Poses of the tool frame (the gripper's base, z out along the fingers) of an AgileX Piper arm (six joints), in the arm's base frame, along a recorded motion.
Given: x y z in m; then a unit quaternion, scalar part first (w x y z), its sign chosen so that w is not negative.
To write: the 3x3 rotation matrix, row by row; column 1 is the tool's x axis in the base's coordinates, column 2 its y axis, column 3 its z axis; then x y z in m. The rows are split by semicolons. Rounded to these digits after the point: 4 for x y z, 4 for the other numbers.
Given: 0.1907, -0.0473, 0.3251, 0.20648, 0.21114, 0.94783, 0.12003
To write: -0.8256, 0.3507, 0.4421; 0.4498, 0.8820, 0.1403; -0.3407, 0.3147, -0.8859; 0.1907, -0.0473, 0.3251
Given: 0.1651, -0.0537, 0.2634, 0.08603, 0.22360, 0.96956, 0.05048
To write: -0.8852, 0.4249, 0.1894; 0.4423, 0.8949, 0.0594; -0.1442, 0.1364, -0.9801; 0.1651, -0.0537, 0.2634
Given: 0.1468, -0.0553, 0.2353, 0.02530, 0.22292, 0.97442, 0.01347
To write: -0.8993, 0.4337, 0.0553; 0.4351, 0.9003, 0.0150; -0.0433, 0.0375, -0.9984; 0.1468, -0.0553, 0.2353
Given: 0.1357, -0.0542, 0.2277, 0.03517, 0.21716, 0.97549, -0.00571
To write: -0.9032, 0.4241, 0.0661; 0.4233, 0.9056, -0.0264; -0.0711, 0.0041, -0.9975; 0.1357, -0.0542, 0.2277
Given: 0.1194, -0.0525, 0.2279, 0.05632, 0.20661, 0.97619, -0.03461
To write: -0.9083, 0.4073, 0.0957; 0.3995, 0.9122, -0.0908; -0.1243, -0.0443, -0.9913; 0.1194, -0.0525, 0.2279
